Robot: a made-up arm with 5 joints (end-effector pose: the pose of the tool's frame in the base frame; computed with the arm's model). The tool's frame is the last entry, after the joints.
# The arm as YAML. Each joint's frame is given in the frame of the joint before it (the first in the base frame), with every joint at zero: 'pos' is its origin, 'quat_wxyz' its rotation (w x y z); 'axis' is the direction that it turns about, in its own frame. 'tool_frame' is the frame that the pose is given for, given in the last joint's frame.
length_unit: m
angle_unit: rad
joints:
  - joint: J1
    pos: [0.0, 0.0, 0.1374]
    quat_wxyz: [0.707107, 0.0, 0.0, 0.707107]
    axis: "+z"
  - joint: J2
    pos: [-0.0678, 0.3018, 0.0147]
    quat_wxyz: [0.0, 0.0, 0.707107, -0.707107]
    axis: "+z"
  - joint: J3
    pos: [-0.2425, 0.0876, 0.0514]
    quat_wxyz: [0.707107, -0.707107, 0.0, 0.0]
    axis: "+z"
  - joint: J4
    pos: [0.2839, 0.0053, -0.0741]
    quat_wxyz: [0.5, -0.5, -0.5, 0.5]
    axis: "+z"
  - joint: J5
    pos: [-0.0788, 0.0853, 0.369]
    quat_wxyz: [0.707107, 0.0, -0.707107, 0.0]
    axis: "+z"
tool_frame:
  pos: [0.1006, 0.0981, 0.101]
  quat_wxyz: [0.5, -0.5, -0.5, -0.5]
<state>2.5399 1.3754 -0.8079 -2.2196 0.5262</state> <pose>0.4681 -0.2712 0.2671 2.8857 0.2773 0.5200</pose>
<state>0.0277 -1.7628 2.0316 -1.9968 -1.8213</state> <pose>-0.0922 0.0509 -0.0905 0.7764 0.5670 1.3789</pose>
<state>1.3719 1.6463 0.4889 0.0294 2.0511</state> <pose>0.1600 -0.1504 0.2595 -2.5603 0.4846 1.4451</pose>
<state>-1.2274 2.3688 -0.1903 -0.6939 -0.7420</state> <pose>-0.5720 0.0279 0.3640 1.5758 0.3644 -1.8576</pose>
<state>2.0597 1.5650 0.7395 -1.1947 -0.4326</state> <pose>0.3065 -0.0066 0.5984 0.4329 0.2446 0.7724</pose>
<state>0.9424 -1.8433 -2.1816 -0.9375 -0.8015</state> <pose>-0.3219 -0.3293 -0.0333 0.0573 0.7530 2.9971</pose>
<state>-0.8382 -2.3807 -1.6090 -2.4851 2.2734</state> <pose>-0.1865 0.0847 0.1136 2.2999 -0.1040 0.7022</pose>
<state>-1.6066 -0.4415 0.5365 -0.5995 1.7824</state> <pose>0.2059 0.2155 0.2726 1.2499 -0.7621 -1.8020</pose>
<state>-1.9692 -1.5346 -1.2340 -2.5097 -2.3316</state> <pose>0.2133 0.3130 -0.0029 -2.8906 -0.8986 0.0441</pose>
